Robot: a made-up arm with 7 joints. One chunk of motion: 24 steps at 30 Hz.
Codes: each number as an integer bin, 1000 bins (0 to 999) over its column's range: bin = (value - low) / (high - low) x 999, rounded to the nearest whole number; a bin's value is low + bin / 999 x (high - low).
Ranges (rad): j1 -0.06..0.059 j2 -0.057..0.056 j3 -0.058..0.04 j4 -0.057..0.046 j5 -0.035..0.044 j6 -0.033..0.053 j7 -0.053..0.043
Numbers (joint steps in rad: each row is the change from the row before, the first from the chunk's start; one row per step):
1: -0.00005 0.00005 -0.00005 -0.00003 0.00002 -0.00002 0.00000
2: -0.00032 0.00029 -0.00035 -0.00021 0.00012 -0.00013 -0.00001
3: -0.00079 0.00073 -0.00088 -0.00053 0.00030 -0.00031 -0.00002
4: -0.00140 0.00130 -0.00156 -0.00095 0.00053 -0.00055 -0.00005
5: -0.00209 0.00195 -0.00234 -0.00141 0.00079 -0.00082 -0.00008
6: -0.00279 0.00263 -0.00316 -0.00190 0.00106 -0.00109 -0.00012
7: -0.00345 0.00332 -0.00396 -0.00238 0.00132 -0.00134 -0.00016
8: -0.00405 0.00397 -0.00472 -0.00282 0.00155 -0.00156 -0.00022
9: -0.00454 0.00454 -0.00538 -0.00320 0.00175 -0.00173 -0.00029
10: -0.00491 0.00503 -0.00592 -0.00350 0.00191 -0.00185 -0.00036
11: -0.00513 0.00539 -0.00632 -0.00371 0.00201 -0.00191 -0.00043
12: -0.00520 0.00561 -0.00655 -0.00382 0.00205 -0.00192 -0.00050
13: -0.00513 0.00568 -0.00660 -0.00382 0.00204 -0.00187 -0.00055
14: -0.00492 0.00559 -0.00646 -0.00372 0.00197 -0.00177 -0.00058
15: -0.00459 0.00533 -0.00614 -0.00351 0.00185 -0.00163 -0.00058
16: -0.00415 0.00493 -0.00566 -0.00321 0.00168 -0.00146 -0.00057
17: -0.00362 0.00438 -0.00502 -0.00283 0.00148 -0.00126 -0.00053
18: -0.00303 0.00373 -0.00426 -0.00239 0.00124 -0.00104 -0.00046
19: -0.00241 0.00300 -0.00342 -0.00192 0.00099 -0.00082 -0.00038
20: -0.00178 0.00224 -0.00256 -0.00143 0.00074 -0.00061 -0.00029
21: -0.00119 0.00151 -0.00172 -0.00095 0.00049 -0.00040 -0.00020
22: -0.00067 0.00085 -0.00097 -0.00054 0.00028 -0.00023 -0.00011
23: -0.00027 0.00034 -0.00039 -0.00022 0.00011 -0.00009 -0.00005
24: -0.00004 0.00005 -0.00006 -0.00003 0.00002 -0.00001 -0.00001
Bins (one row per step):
1: 503 504 591 553 443 383 552
2: 501 506 588 551 444 382 551
3: 497 510 582 548 446 380 551
4: 492 515 575 544 449 377 551
5: 486 521 567 539 453 374 551
6: 480 527 559 534 456 371 550
7: 475 533 551 530 459 368 550
8: 470 539 543 525 462 365 549
9: 466 544 536 522 465 363 549
10: 462 548 531 519 467 362 548
11: 461 552 527 517 468 361 547
12: 460 554 524 516 469 361 546
13: 461 554 524 516 468 362 546
14: 462 553 525 517 468 363 545
15: 465 551 529 519 466 364 545
16: 469 548 534 522 464 366 546
17: 473 543 540 525 461 369 546
18: 478 537 548 530 458 371 547
19: 483 530 556 534 455 374 548
20: 489 524 565 539 452 376 549
21: 494 517 574 544 449 379 549
22: 498 511 581 548 446 381 550
23: 501 507 587 551 444 382 551
24: 503 504 591 553 443 383 551

